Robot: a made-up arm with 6 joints. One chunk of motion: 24 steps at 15 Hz.
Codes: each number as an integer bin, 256 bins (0 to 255) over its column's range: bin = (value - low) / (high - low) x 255, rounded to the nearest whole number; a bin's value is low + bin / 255 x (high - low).
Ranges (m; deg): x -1.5..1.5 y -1.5..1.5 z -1.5..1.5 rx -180..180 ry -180..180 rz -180..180
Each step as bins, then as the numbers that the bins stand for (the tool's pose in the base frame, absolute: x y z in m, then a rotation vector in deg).
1 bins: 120 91 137 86 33 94
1 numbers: -0.0882 -0.4294 0.1118 -58.59 -133.41 -47.29
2 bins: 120 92 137 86 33 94
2 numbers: -0.0882 -0.4176 0.1118 -58.59 -133.41 -47.29
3 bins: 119 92 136 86 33 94
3 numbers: -0.1000 -0.4176 0.1000 -58.59 -133.41 -47.29
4 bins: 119 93 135 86 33 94
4 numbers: -0.1000 -0.4059 0.0882 -58.59 -133.41 -47.29
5 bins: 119 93 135 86 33 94
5 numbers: -0.1000 -0.4059 0.0882 -58.59 -133.41 -47.29
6 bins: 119 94 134 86 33 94
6 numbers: -0.1000 -0.3941 0.0765 -58.59 -133.41 -47.29
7 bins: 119 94 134 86 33 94
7 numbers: -0.1000 -0.3941 0.0765 -58.59 -133.41 -47.29
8 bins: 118 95 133 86 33 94
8 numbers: -0.1118 -0.3824 0.0647 -58.59 -133.41 -47.29
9 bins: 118 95 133 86 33 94
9 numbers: -0.1118 -0.3824 0.0647 -58.59 -133.41 -47.29
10 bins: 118 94 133 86 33 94
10 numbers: -0.1118 -0.3941 0.0647 -58.59 -133.41 -47.29
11 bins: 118 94 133 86 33 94
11 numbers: -0.1118 -0.3941 0.0647 -58.59 -133.41 -47.29
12 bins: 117 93 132 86 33 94
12 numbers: -0.1235 -0.4059 0.0529 -58.59 -133.41 -47.29
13 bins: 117 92 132 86 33 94
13 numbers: -0.1235 -0.4176 0.0529 -58.59 -133.41 -47.29
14 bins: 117 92 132 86 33 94
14 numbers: -0.1235 -0.4176 0.0529 -58.59 -133.41 -47.29
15 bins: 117 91 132 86 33 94
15 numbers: -0.1235 -0.4294 0.0529 -58.59 -133.41 -47.29
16 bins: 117 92 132 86 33 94
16 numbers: -0.1235 -0.4176 0.0529 -58.59 -133.41 -47.29
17 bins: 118 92 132 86 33 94
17 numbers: -0.1118 -0.4176 0.0529 -58.59 -133.41 -47.29
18 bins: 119 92 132 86 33 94
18 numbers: -0.1000 -0.4176 0.0529 -58.59 -133.41 -47.29
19 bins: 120 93 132 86 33 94
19 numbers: -0.0882 -0.4059 0.0529 -58.59 -133.41 -47.29
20 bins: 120 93 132 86 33 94
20 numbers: -0.0882 -0.4059 0.0529 -58.59 -133.41 -47.29
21 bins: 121 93 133 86 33 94
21 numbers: -0.0765 -0.4059 0.0647 -58.59 -133.41 -47.29
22 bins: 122 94 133 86 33 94
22 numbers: -0.0647 -0.3941 0.0647 -58.59 -133.41 -47.29
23 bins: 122 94 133 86 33 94
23 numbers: -0.0647 -0.3941 0.0647 -58.59 -133.41 -47.29
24 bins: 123 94 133 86 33 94
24 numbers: -0.0529 -0.3941 0.0647 -58.59 -133.41 -47.29
